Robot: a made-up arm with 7 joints.
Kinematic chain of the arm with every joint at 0, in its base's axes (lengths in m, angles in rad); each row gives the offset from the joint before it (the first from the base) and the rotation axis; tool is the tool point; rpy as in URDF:
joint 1: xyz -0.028 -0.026 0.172 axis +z
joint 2: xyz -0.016 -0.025 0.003 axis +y
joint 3: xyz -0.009 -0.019 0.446 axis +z
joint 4: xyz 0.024 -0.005 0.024 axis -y
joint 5: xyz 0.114 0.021 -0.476 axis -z
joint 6: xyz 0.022 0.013 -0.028 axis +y
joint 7: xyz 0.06 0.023 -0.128 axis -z
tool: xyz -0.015 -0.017 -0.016 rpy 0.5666 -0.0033 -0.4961
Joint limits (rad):
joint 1: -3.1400..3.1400
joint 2: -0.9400..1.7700
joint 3: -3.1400..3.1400
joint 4: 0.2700..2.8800
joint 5: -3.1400..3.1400
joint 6: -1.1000..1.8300
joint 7: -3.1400..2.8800
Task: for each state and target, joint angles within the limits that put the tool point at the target. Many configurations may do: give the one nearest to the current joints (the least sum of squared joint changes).
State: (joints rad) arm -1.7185 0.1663 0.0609 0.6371 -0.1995 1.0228 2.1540
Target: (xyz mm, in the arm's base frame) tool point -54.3 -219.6 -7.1
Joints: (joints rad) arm -1.7655 0.3281 0.0045 0.3574 -0.2391 1.0422 2.1552
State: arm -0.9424 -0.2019 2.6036 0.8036 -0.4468 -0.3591 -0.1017
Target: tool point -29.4 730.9 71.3
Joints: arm -1.2132 -0.6619 2.5552 1.0530 -0.4050 -0.3329 -0.1112
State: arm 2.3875 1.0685 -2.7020 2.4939 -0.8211 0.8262 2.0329
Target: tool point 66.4 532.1 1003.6
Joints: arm 2.1318 0.9840 -2.5168 2.1128 -0.7923 0.9051 2.0257
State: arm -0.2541 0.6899 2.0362 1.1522 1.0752 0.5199 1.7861
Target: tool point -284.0 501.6 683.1
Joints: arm -0.0806 0.3303 2.1586 1.2111 1.0747 0.4971 1.8009
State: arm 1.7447 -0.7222 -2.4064 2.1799 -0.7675 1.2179 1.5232
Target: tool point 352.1 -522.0 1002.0
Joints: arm 1.7142 -0.2554 -2.3717 2.4559 -0.7707 1.2233 1.5163
